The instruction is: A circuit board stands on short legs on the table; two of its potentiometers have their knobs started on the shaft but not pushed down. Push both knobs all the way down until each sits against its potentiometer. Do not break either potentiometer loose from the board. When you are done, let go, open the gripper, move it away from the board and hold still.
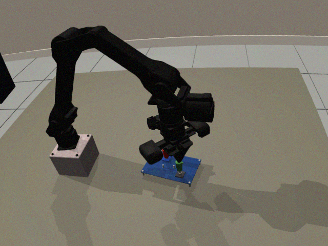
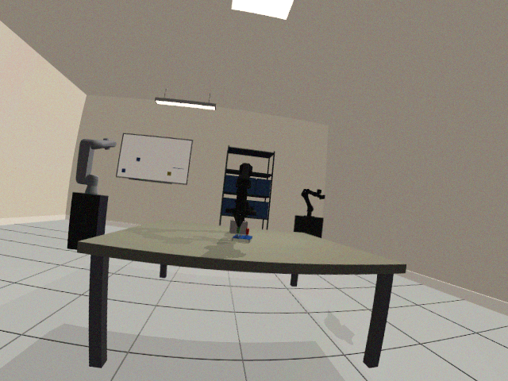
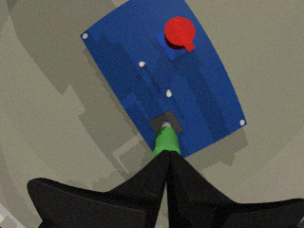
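The red knob lies 4 cm behind my gripper tip, 6 cm to the left of it and 2 cm below it. Also, from my gripper tip: green knob (1 cm below).
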